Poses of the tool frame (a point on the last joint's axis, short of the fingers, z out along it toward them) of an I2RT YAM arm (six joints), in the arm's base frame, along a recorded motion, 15 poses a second.
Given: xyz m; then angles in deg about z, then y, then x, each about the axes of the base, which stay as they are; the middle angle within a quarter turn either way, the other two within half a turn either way.
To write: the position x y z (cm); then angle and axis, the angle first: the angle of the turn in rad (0 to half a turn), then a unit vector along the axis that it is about. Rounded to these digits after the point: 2 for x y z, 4 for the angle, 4 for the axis.
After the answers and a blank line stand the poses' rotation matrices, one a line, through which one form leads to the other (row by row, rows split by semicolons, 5 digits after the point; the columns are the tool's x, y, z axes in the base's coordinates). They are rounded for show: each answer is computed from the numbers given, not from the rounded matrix.
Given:
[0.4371, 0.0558, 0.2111, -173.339, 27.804, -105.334]
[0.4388, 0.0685, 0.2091, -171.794, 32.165, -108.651]
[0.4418, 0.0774, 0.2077, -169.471, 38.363, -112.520]
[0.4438, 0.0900, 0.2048, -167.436, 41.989, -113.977]
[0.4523, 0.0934, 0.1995, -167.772, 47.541, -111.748]
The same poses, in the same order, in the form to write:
[43.71, 5.58, 21.11, 2.8273, 0.1927, 0.7716, 0.6063]
[43.88, 6.85, 20.91, 2.7707, 0.2208, 0.7804, 0.5851]
[44.18, 7.74, 20.77, 2.6899, 0.2604, 0.7853, 0.5617]
[44.38, 9.00, 20.48, 2.6507, 0.2883, 0.7802, 0.5551]
[45.23, 9.34, 19.95, 2.5801, 0.3180, 0.7589, 0.5683]

-0.87858 0.10260 0.46645; 0.47748 0.21048 0.85306; -0.01065 0.97220 -0.23391
-0.83785 0.12083 0.53236; 0.54488 0.24453 0.80206; -0.03327 0.96208 -0.27072
-0.77089 0.14328 0.62064; 0.63365 0.27179 0.72430; -0.06491 0.95163 -0.30031
-0.72547 0.16168 0.66899; 0.68502 0.26367 0.67914; -0.06659 0.95097 -0.30204
-0.65975 0.14298 0.73776; 0.74818 0.21698 0.62701; -0.07043 0.96565 -0.25013

